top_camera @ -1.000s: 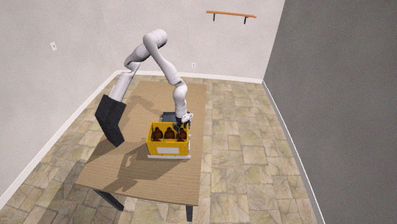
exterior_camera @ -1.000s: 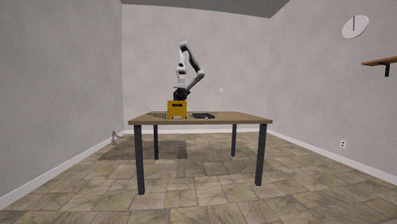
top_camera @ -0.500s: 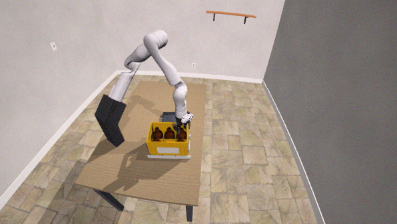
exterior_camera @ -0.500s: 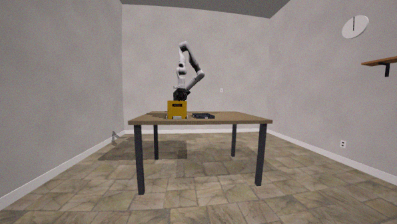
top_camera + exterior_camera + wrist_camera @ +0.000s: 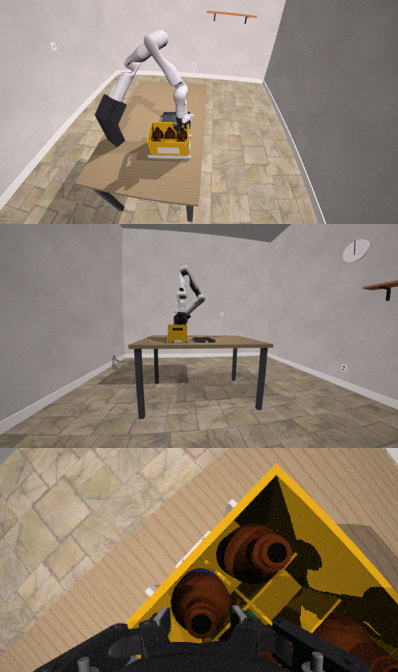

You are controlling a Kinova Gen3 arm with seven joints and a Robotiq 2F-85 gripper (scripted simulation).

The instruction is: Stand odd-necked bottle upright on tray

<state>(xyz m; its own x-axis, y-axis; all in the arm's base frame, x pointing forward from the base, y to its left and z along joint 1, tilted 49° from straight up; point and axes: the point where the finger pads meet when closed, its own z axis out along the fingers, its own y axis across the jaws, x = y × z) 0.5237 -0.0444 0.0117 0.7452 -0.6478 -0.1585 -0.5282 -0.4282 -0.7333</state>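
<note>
Right now the yellow crate is 80 mm behind my hand, 60 mm to the right of it and 70 mm below it. The rest, counted from my hand: dark grey tray 110 mm behind, 230 mm to the left, 140 mm below.
</note>
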